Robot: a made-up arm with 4 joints. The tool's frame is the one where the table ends. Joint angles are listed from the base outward.
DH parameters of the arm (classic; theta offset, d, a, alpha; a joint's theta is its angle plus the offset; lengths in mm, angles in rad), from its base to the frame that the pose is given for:
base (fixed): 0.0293 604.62 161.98 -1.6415
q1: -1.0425 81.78 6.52 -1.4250
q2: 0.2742 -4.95 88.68 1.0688
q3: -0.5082 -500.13 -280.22 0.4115
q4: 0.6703 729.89 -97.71 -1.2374
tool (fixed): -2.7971 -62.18 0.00 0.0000
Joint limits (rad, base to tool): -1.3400..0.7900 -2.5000..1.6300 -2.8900..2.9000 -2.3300..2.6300
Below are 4 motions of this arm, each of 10 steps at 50 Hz.
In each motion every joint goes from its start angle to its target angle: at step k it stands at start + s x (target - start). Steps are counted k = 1, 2, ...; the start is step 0. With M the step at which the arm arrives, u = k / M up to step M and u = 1 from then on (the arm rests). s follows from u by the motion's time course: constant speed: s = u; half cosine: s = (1 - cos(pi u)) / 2; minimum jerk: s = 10 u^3 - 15 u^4 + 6 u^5.
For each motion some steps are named. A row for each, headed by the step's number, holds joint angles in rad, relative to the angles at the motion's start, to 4 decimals.
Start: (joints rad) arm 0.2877 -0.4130 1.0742 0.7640
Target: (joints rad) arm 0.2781 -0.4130 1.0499 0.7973
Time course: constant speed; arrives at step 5
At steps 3, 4, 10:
3: -0.0058 0.0000 -0.0146 0.0200
4: -0.0077 0.0000 -0.0194 0.0266
10: -0.0096 0.0000 -0.0243 0.0333

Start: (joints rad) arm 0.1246 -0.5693 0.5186 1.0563
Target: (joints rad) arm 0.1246 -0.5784 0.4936 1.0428
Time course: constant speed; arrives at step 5
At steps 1, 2, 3, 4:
1: 0.0000 -0.0018 -0.0050 -0.0027
2: 0.0000 -0.0036 -0.0100 -0.0054
3: 0.0000 -0.0055 -0.0150 -0.0081
4: 0.0000 -0.0073 -0.0200 -0.0108

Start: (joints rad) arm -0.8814 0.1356 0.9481 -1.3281
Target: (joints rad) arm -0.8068 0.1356 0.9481 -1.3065
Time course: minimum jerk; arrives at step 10
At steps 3, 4, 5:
3: 0.0122 0.0000 0.0000 0.0035
4: 0.0237 0.0000 0.0000 0.0069
5: 0.0373 0.0000 0.0000 0.0108

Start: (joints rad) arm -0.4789 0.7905 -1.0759 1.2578
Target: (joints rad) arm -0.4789 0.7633 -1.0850 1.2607
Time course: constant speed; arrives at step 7
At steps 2, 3, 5, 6, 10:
2: 0.0000 -0.0078 -0.0026 0.0008
3: 0.0000 -0.0117 -0.0039 0.0012
5: 0.0000 -0.0194 -0.0065 0.0021
6: 0.0000 -0.0233 -0.0078 0.0025
10: 0.0000 -0.0272 -0.0091 0.0029

